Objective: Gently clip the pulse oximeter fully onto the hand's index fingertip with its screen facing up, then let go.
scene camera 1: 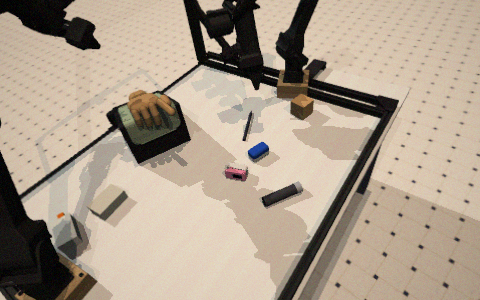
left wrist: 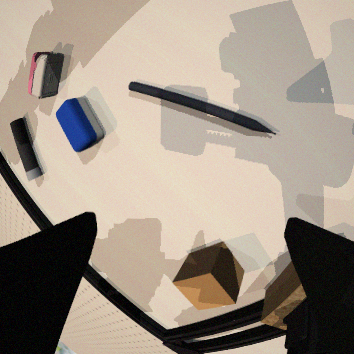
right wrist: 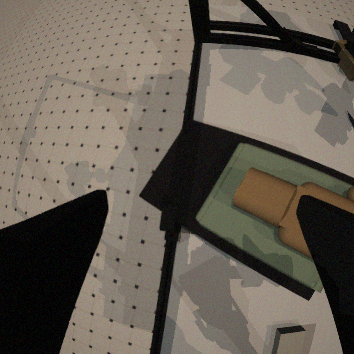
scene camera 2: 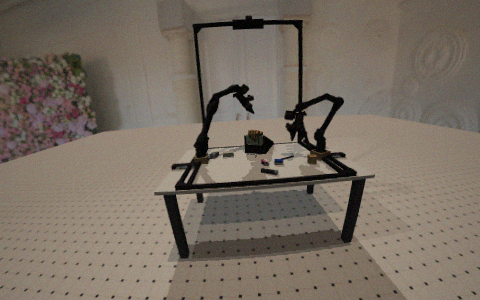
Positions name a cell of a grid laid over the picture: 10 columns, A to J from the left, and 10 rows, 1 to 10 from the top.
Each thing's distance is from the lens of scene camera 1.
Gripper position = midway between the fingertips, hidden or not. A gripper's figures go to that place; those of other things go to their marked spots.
my left gripper (scene camera 1: F3): 0.90 m
my right gripper (scene camera 1: B2): 0.90 m
grey block (scene camera 1: C7): 0.83 m
